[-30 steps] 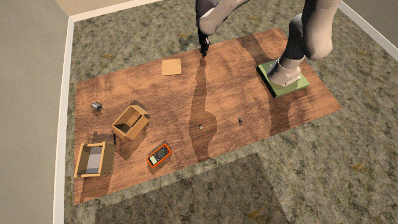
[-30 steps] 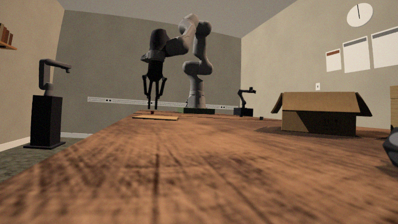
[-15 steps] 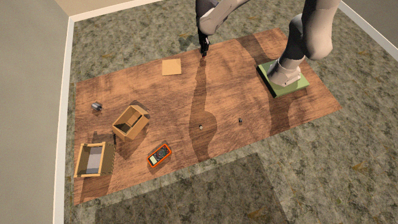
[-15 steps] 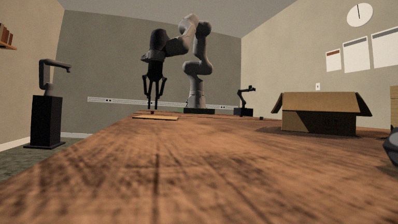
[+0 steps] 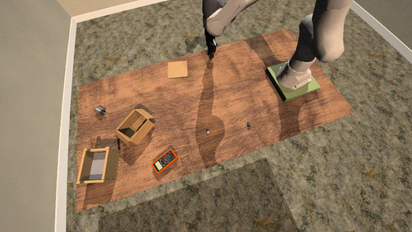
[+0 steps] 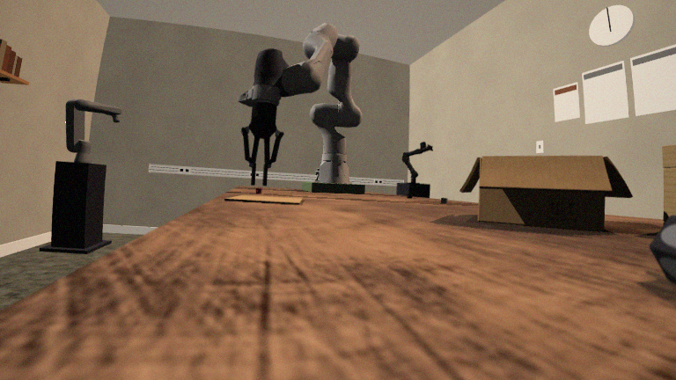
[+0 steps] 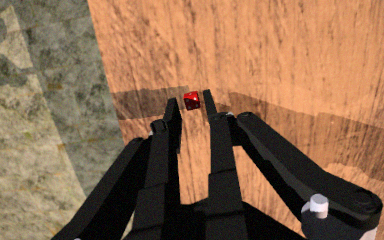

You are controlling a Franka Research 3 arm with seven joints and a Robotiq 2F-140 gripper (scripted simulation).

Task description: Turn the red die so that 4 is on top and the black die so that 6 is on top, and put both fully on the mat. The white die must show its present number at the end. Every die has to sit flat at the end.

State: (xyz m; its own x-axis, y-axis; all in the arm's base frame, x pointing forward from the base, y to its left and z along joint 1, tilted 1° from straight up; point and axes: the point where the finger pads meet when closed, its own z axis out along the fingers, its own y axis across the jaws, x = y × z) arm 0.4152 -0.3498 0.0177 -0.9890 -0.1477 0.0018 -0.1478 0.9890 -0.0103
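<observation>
My hand is 5 cm above the red die. Round my hand: tan mat (26 cm ahead, 6 cm below, 2 cm to the left); then white die (52 cm to the left, 19 cm ahead, 5 cm below); then black die (56 cm to the left, 6 cm behind, 5 cm below).
</observation>
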